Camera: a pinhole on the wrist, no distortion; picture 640 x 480 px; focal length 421.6 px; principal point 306.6 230.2 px. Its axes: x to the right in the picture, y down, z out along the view. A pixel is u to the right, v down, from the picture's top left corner.
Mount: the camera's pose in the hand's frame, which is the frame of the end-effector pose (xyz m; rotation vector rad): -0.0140 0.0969 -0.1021 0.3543 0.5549 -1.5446
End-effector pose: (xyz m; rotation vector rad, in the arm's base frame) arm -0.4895 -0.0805 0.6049 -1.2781 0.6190 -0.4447
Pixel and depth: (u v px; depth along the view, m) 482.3 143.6 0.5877
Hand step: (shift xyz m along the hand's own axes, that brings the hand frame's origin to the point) -0.0814 -0.4310 0.2677
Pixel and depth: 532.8 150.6 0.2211
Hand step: -0.0373 -0.1238 0.0221
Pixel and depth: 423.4 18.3 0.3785
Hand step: -0.1659 -0.2003 0.1791
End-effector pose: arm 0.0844 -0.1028 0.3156 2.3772 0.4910 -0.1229
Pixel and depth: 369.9 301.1 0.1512
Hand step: 0.0270 -0.0044 0.0078
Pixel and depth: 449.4 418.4 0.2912
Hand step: 0.1422 -0.1432 0.0694
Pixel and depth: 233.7 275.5 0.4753
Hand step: 0.0954 -0.0934 0.3304
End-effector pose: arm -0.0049 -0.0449 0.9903 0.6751 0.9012 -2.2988
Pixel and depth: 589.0 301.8 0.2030
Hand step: 0.0352 -0.1275 -0.0120
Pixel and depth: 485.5 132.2 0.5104
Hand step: -0.0865 -0.3650 0.2187
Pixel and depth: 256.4 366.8 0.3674
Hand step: 0.1483 -0.0658 0.2114
